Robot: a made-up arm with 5 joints.
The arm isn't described. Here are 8 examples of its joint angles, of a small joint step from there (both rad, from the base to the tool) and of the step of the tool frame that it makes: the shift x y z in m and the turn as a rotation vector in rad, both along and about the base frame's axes.
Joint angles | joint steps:
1: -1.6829 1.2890 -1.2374 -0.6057 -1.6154 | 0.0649 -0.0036 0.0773 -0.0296 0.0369
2: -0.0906 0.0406 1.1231 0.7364 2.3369 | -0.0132 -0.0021 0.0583 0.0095 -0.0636
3: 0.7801 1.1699 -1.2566 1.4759 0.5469 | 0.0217 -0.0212 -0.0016 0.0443 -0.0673
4: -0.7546 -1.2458 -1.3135 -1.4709 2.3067 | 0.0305 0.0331 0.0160 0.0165 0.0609
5: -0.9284 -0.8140 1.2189 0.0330 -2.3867 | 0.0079 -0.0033 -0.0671 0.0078 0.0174
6: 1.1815 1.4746 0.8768 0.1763 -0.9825 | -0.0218 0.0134 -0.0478 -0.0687 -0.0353
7: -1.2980 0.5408 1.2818 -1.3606 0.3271 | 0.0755 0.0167 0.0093 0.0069 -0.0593
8: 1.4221 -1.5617 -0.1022 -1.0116 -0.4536 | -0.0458 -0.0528 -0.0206 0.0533 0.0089
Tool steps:
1: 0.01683 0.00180 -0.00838 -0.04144 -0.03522 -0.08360
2: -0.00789 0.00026 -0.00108 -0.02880 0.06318 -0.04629
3: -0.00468 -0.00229 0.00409 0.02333 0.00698 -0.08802
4: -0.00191 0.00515 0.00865 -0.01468 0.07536 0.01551
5: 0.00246 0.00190 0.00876 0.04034 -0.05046 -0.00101
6: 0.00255 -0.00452 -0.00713 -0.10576 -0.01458 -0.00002
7: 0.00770 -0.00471 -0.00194 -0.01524 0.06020 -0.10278
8: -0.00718 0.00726 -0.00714 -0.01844 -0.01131 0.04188
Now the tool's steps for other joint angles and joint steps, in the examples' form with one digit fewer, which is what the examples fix.
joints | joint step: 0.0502 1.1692 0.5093 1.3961 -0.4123 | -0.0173 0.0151 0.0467 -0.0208 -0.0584
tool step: -0.0056 0.0015 0.0009 -0.0566 0.0434 0.0146
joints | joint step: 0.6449 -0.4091 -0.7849 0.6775 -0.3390 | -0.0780 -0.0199 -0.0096 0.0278 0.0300
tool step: -0.0002 0.0076 0.0006 -0.0224 0.0135 0.0632
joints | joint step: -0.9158 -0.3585 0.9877 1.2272 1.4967 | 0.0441 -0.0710 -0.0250 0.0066 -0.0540
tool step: 0.0038 -0.0011 0.0058 0.0616 -0.0661 -0.0965
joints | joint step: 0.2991 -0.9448 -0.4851 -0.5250 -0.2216 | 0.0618 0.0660 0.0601 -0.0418 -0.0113
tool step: 0.0200 -0.0046 0.0034 0.0237 0.0810 -0.0511
